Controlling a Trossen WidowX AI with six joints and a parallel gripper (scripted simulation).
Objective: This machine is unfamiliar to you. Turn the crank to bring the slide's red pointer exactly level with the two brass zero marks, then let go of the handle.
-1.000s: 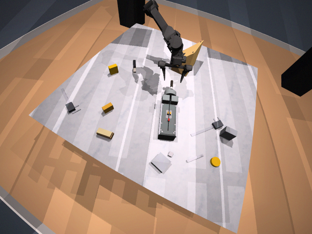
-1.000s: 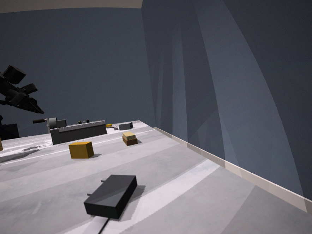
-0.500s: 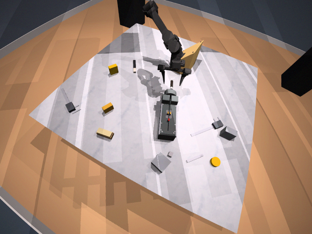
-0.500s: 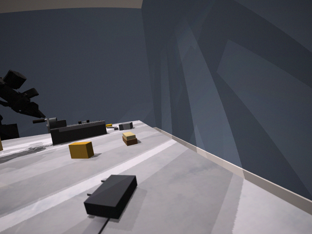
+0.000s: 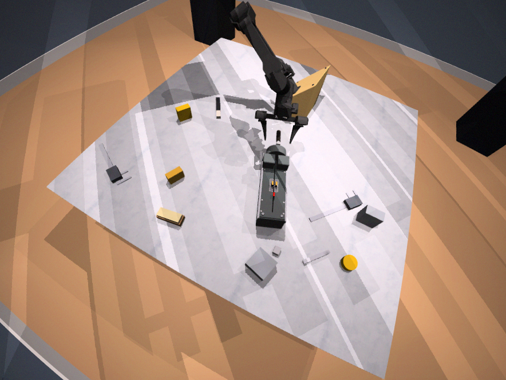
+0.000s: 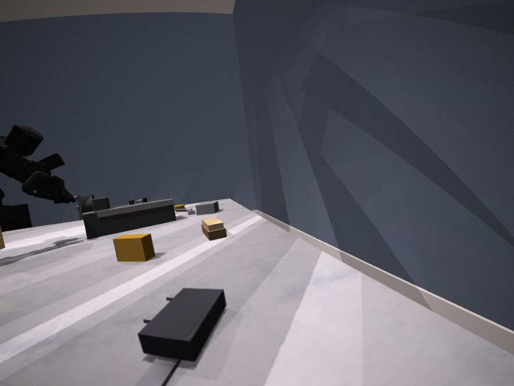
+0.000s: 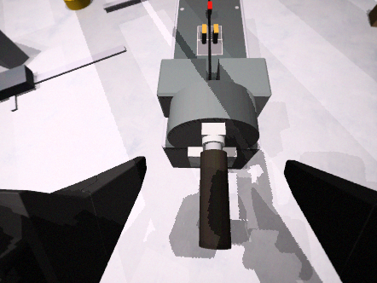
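Right now my gripper tip is 2 cm past the dark brown crank handle, 1 cm to the left of it and 1 cm below it. Also, from my gripper tip: tan block 41 cm ahead, 18 cm to the right, 9 cm below; yellow cube 45 cm to the right, 8 cm below, 1 cm ahead; red pointer 19 cm ahead, 9 cm to the left, 3 cm below.
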